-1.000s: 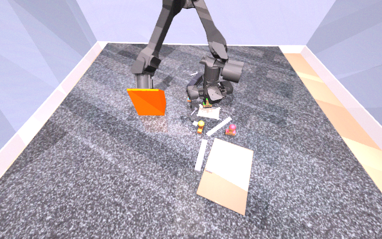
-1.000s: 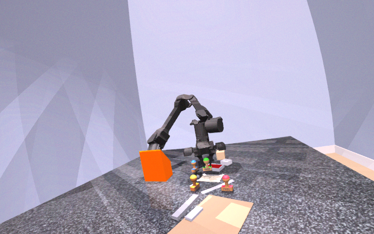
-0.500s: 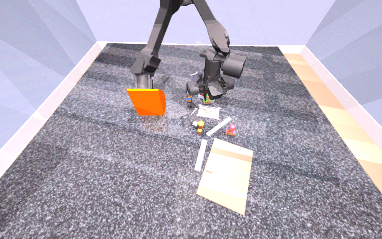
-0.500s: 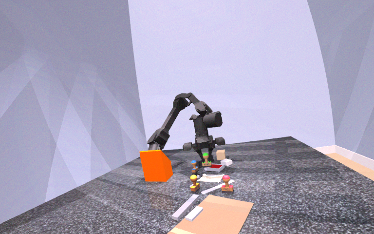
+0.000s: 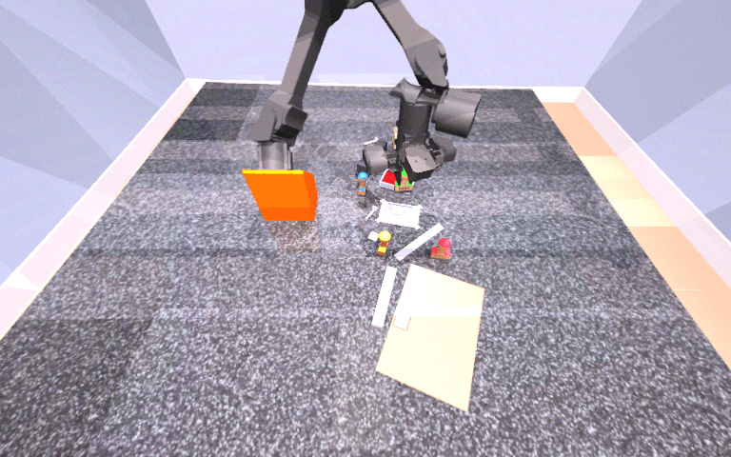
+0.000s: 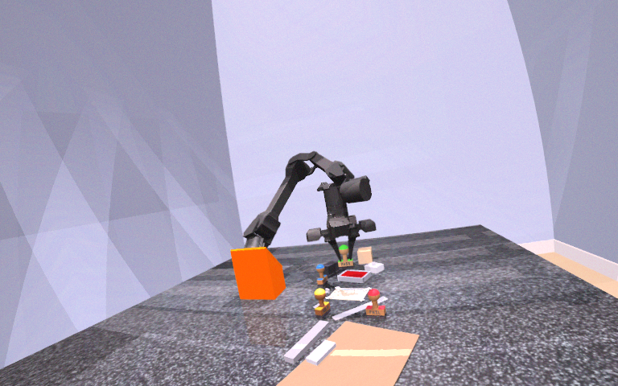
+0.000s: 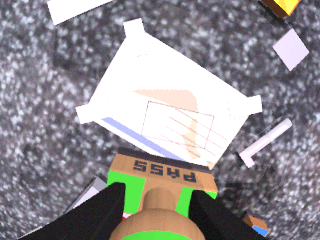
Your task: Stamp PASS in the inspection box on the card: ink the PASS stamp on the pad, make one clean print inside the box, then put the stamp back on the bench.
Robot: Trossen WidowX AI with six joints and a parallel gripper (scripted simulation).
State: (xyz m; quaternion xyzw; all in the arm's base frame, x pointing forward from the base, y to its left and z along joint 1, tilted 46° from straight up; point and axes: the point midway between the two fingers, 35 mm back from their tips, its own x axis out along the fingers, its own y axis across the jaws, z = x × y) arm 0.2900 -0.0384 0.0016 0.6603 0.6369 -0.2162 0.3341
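My gripper tip is 150 mm to the right of the small white box, 80 mm above it and 70 mm short of it. The rest, counted from my gripper tip: red ink pad (100 mm to the left, 90 mm below, 10 mm ahead); then white card (90 mm below, 10 mm to the right); then green stamp (right at my gripper tip).
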